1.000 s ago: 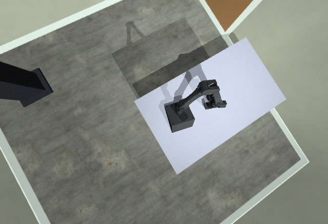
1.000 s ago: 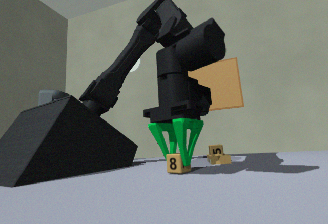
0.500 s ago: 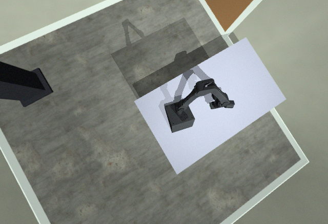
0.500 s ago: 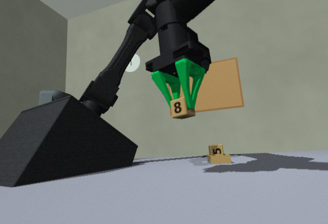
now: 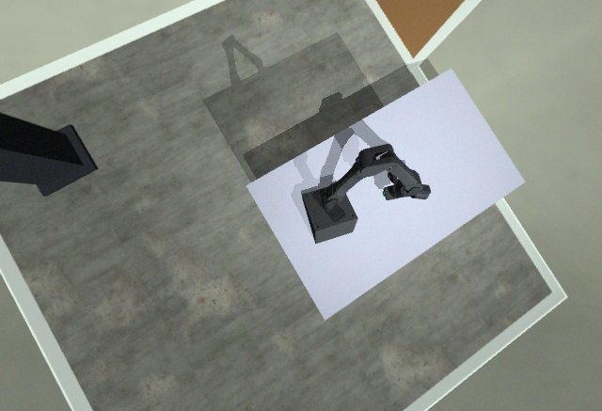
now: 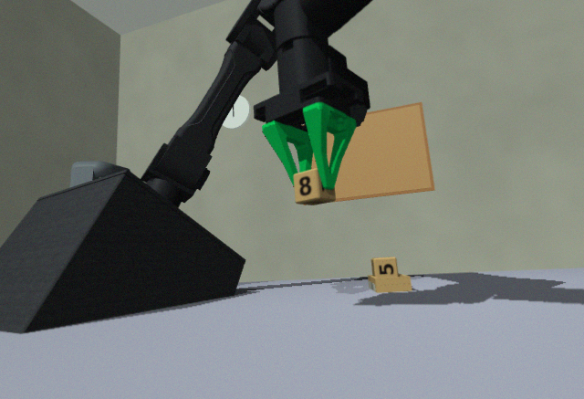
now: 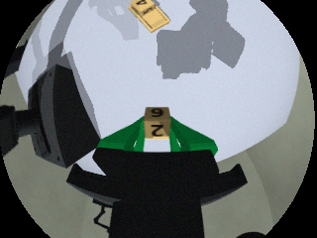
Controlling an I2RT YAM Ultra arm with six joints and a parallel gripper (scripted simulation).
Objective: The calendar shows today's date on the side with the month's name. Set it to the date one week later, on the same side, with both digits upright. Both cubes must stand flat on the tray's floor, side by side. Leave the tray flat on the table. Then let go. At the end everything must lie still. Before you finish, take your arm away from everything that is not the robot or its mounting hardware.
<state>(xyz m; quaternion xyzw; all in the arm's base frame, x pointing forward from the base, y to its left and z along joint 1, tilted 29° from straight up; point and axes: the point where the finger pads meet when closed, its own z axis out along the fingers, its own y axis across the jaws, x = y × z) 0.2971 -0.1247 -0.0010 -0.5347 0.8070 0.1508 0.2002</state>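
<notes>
Now: hand 16 cm to the right of the wooden tray, 11 cm above it and 4 cm short of it. From my hand the other things lie so: wooden cube (right at my hand).
</notes>
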